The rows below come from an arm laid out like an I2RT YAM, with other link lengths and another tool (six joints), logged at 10 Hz.
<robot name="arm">
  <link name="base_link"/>
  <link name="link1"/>
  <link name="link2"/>
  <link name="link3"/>
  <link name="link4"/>
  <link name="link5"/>
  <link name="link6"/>
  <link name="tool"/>
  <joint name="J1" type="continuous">
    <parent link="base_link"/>
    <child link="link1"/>
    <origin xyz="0 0 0.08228" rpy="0 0 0"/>
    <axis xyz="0 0 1"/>
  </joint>
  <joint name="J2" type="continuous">
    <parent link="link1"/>
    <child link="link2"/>
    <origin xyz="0.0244 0.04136 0.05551" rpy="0 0 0"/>
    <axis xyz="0 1 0"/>
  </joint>
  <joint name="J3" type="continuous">
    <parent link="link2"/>
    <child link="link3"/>
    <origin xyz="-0.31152 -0.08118 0" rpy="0 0 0"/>
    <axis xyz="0 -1 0"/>
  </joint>
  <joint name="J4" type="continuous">
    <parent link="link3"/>
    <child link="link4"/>
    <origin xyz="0.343 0.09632 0.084" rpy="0 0 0"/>
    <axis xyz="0 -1 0"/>
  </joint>
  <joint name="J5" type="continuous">
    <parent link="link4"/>
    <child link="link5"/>
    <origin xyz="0.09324 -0.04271 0.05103" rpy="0 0 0"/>
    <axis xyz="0 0 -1"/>
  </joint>
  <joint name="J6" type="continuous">
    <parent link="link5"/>
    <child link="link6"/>
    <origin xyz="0.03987 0 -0.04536" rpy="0 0 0"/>
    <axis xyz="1 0 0"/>
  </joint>
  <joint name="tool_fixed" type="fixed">
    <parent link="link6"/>
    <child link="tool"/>
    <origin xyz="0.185 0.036 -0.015" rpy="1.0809 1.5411 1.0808"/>
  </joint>
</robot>
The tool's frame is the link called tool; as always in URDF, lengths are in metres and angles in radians. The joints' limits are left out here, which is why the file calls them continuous.
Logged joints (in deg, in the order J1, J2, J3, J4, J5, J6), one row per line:
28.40, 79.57, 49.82, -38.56, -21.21, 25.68
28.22, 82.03, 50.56, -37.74, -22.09, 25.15
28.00, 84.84, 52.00, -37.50, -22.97, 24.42
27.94, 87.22, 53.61, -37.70, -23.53, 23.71
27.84, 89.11, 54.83, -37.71, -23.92, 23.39
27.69, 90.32, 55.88, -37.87, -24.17, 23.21
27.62, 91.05, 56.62, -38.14, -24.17, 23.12
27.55, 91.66, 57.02, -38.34, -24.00, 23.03
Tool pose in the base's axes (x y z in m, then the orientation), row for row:
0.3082, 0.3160, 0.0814, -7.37, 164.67, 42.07
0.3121, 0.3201, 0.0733, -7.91, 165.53, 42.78
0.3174, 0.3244, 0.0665, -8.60, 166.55, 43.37
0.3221, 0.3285, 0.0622, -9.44, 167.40, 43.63
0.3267, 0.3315, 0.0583, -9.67, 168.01, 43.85
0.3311, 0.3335, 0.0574, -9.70, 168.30, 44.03
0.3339, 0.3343, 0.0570, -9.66, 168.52, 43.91
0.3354, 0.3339, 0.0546, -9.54, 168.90, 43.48
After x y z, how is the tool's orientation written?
As a rotation vector, in degrees.
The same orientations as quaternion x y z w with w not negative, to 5 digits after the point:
-0.04316, 0.96437, 0.24638, 0.08612
-0.04608, 0.96427, 0.24921, 0.07714
-0.04980, 0.96435, 0.25112, 0.06698
-0.05439, 0.96456, 0.25140, 0.05887
-0.05553, 0.96473, 0.25179, 0.05315
-0.05560, 0.96472, 0.25239, 0.05029
-0.05532, 0.96506, 0.25146, 0.04872
-0.05456, 0.96593, 0.24866, 0.04652

